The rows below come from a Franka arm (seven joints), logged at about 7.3 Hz.
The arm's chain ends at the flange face. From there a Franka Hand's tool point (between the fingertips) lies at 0.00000 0.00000 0.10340 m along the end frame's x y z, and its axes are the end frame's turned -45 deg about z.
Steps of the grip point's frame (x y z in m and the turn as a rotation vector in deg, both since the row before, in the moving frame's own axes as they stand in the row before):
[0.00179 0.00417 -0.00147 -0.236 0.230 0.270]
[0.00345 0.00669 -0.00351 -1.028 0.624 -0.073]
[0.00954 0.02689 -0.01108 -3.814 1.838 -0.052]
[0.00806 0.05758 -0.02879 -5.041 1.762 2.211]
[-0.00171 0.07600 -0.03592 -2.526 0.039 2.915]
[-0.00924 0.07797 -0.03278 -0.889 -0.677 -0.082]
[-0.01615 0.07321 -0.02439 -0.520 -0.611 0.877]
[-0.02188 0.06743 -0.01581 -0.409 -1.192 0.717]
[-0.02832 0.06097 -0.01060 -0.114 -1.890 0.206]
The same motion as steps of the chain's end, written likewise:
[0.00362 0.00167 -0.00147 -0.004 0.330 0.270]
[0.00506 0.00178 -0.00349 -0.286 1.168 -0.073]
[0.01855 0.00975 -0.01080 -1.397 3.997 -0.052]
[0.03783 0.03067 -0.02834 -2.319 4.810 2.211]
[0.04934 0.05169 -0.03582 -1.759 1.814 2.915]
[0.04833 0.05967 -0.03276 -1.107 0.150 -0.082]
[0.04047 0.06174 -0.02438 -0.800 -0.064 0.877]
[0.03322 0.06112 -0.01578 -1.132 -0.554 0.717]
[0.02536 0.06058 -0.01054 -1.417 -1.256 0.206]

